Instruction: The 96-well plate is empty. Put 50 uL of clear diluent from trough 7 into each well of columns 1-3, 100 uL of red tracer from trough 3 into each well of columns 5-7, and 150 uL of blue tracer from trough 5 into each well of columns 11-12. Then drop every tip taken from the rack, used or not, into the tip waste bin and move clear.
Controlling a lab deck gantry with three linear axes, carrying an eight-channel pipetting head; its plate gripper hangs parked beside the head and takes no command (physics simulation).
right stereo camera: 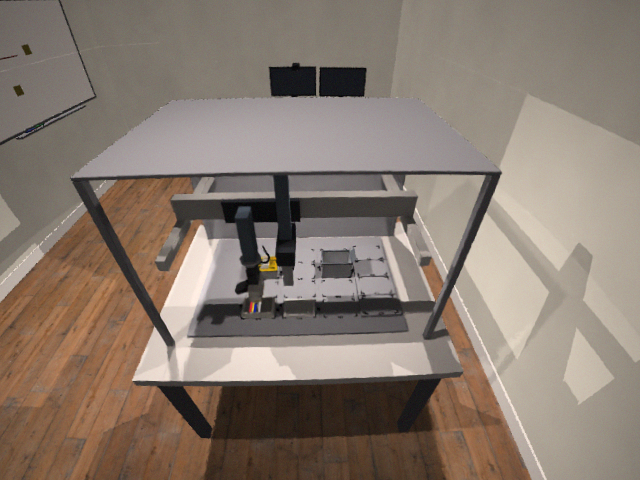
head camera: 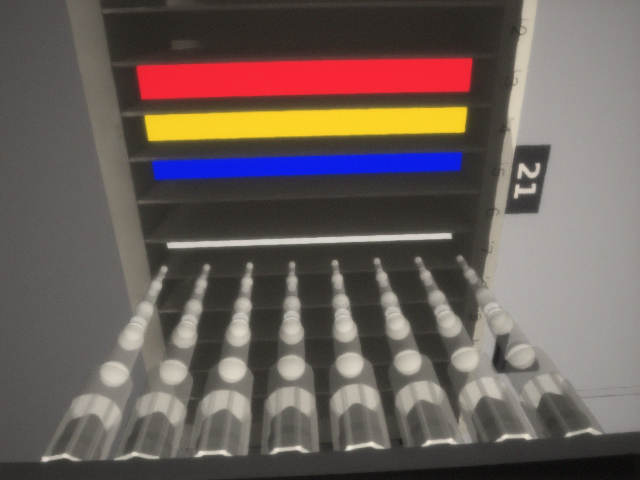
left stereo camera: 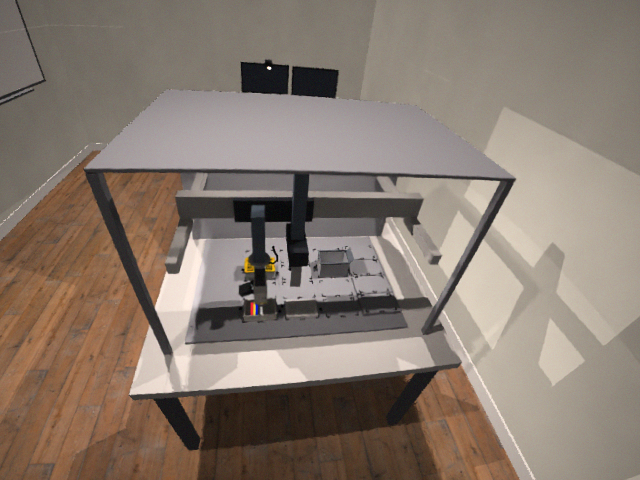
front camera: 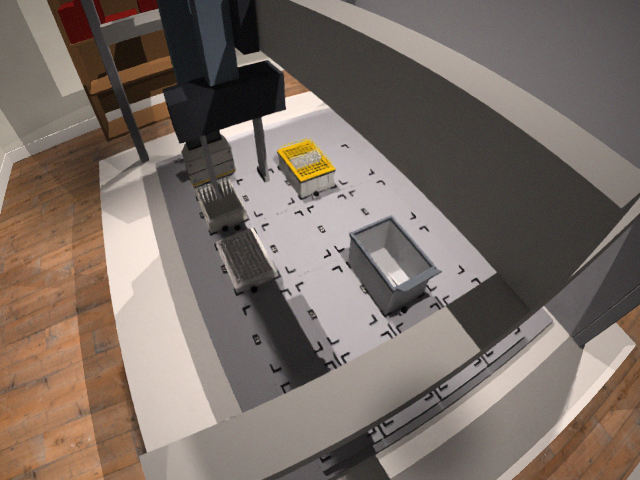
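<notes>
The pipetting head (front camera: 209, 160) (left stereo camera: 260, 290) (right stereo camera: 254, 293) carries eight tips (head camera: 292, 310) (front camera: 216, 190). Their ends are at trough 7 of the reservoir (front camera: 225, 215) (left stereo camera: 260, 317) (right stereo camera: 258, 314); their depth cannot be told. Red (head camera: 305, 78), yellow (head camera: 306, 124) and blue (head camera: 307, 165) liquids and a pale strip (head camera: 310, 240) in trough 7 show in the head camera. The 96-well plate (front camera: 247, 258) (left stereo camera: 301, 308) (right stereo camera: 299, 308) lies beside the reservoir; its well contents cannot be made out. The yellow tip rack (front camera: 324, 173) holds white tips in its middle. The parked gripper (front camera: 240, 186) is open and empty.
The grey tip waste bin (front camera: 371, 273) (left stereo camera: 333, 265) (right stereo camera: 336, 268) stands open-topped, across the deck from the plate. The gantry beam (left stereo camera: 361, 207) (right stereo camera: 356, 207) spans above the deck. The label 21 (head camera: 527, 178) lies beside the reservoir. Posts (left stereo camera: 129, 258) (right stereo camera: 124, 258) support the roof.
</notes>
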